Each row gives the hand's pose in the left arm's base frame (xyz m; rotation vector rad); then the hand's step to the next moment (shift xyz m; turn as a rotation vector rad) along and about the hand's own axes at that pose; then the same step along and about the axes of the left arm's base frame.
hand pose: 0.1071 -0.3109 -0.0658 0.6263 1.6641 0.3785
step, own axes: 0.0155 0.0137 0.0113 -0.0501 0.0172 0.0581
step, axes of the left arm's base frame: 0.0121 0.0191 -0.0067 0.0649 -0.0217 0.0387
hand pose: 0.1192 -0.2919 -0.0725 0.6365 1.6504 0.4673
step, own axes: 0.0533 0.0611 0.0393 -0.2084 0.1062 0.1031
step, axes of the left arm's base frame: 0.0421 0.0791 -0.0091 0.1387 -0.0571 0.2070
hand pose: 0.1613 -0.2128 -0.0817 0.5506 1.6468 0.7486
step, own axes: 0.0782 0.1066 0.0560 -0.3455 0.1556 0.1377
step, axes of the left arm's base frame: 0.0344 0.1381 0.0189 0.1983 -0.1145 0.3318
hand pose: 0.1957 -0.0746 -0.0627 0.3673 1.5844 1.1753
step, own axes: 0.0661 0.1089 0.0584 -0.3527 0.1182 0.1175
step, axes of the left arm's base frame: -0.0095 0.1280 0.0563 0.1956 -0.1471 0.3038
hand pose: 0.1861 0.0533 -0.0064 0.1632 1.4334 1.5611
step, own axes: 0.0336 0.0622 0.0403 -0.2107 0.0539 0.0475
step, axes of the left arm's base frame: -0.0247 0.0619 0.0467 0.1110 -0.1063 0.1610
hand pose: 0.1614 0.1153 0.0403 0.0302 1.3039 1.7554
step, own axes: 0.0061 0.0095 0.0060 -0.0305 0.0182 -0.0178
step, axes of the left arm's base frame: -0.0066 0.0084 0.0071 -0.0030 -0.0339 0.0204
